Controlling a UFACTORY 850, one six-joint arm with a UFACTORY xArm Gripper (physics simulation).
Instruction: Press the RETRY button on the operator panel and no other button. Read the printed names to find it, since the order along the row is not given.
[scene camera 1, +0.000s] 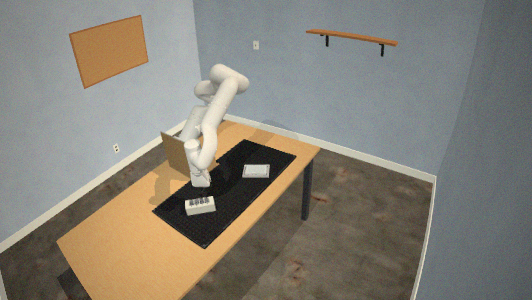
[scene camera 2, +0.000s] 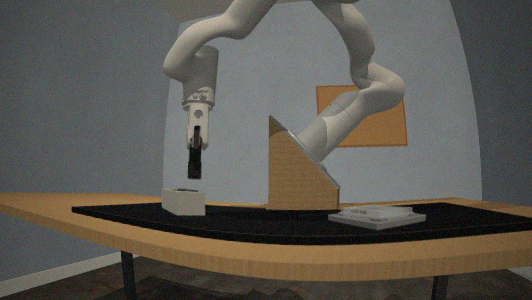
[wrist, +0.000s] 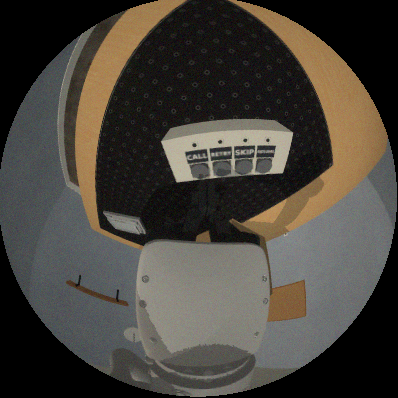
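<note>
The operator panel (scene camera 1: 200, 206) (scene camera 2: 184, 202) (wrist: 227, 131) is a cream box on the black mat. In the wrist view its row reads, left to right, CALL, RETRY, SKIP and a small name that looks like RESUME. Each name has a round grey button below it. The RETRY button (wrist: 222, 168) is second from the left, between the CALL button (wrist: 200, 170) and the SKIP button (wrist: 244, 166); the button at the right end (wrist: 264, 165) is beside SKIP. My gripper (scene camera 2: 194, 178) (wrist: 204, 187) is shut and empty, pointing down a little above the panel, not touching it.
A flat grey-white tray-like object (scene camera 1: 256, 171) (scene camera 2: 377, 218) (wrist: 124, 223) lies on the black mat (scene camera 1: 200, 237) (scene camera 2: 280, 230) (wrist: 200, 75). A wooden slanted stand (scene camera 1: 176, 156) (scene camera 2: 297, 175) carries the arm's base. The wooden table (scene camera 1: 125, 240) (scene camera 2: 280, 265) extends around the mat.
</note>
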